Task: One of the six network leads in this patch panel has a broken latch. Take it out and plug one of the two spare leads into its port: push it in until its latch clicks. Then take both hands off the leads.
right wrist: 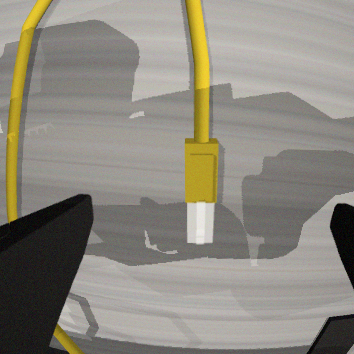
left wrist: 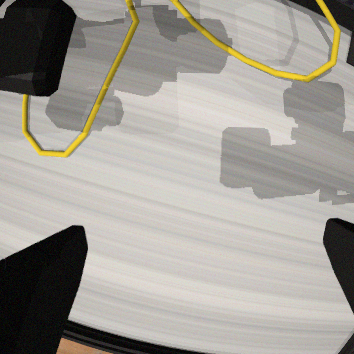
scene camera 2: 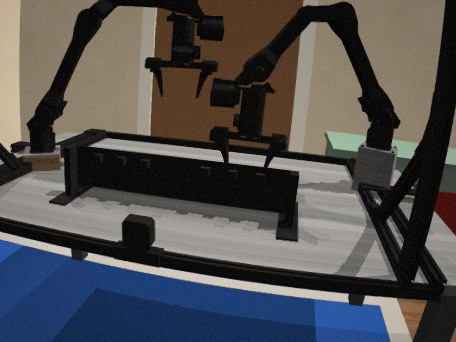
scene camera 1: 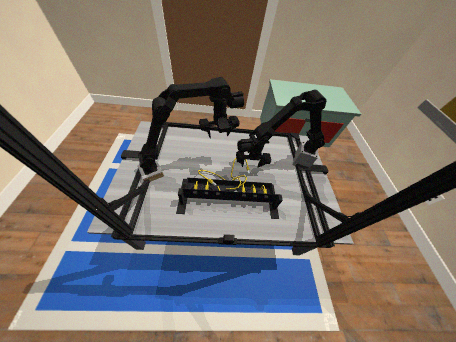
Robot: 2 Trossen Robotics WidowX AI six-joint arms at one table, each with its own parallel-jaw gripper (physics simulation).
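Pixels of known places: left gripper, fingertip midpoint: (left wrist: 209,236) (scene camera 2: 179,97) (scene camera 1: 218,136); right gripper, fingertip midpoint: (right wrist: 219,212) (scene camera 1: 250,166); left arm's base, origin of the base link: (scene camera 2: 42,150) (scene camera 1: 149,168); right arm's base, origin of the base link: (scene camera 2: 379,147) (scene camera 1: 309,149).
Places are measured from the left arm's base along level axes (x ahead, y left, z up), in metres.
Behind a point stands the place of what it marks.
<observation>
The black patch panel (scene camera 1: 230,195) {x 0.281, y -0.353, z 0.027 m} (scene camera 2: 185,182) {x 0.300, y -0.365, z 0.015 m} stands on the table, with several yellow leads at its ports; broken latches cannot be told. A loose lead's yellow plug (right wrist: 201,172) {x 0.495, y -0.226, z -0.031 m} with a clear tip lies on the table behind the panel, its cable running up in the right wrist view. My right gripper (scene camera 1: 252,164) {x 0.497, y -0.235, z -0.011 m} (scene camera 2: 246,164) {x 0.497, y -0.235, z -0.011 m} (right wrist: 219,212) {x 0.497, y -0.235, z -0.011 m} is open, its fingers on either side of this plug and apart from it. My left gripper (scene camera 1: 219,134) {x 0.361, y -0.087, z 0.152 m} (scene camera 2: 180,96) {x 0.361, y -0.087, z 0.152 m} (left wrist: 209,236) {x 0.361, y -0.087, z 0.152 m} is open and empty, high above the table's back part. Yellow cable loops (left wrist: 306,78) {x 0.239, y -0.127, z -0.009 m} show ahead of it.
The right arm's black body (left wrist: 35,50) {x 0.426, y -0.189, z 0.091 m} covers the upper left corner of the left wrist view. A black frame rail (scene camera 1: 185,241) {x 0.008, y -0.418, z -0.047 m} (scene camera 2: 210,270) {x 0.276, y -0.582, z -0.058 m} runs along the table's front edge. A green cabinet (scene camera 1: 305,97) stands behind the table at the right.
</observation>
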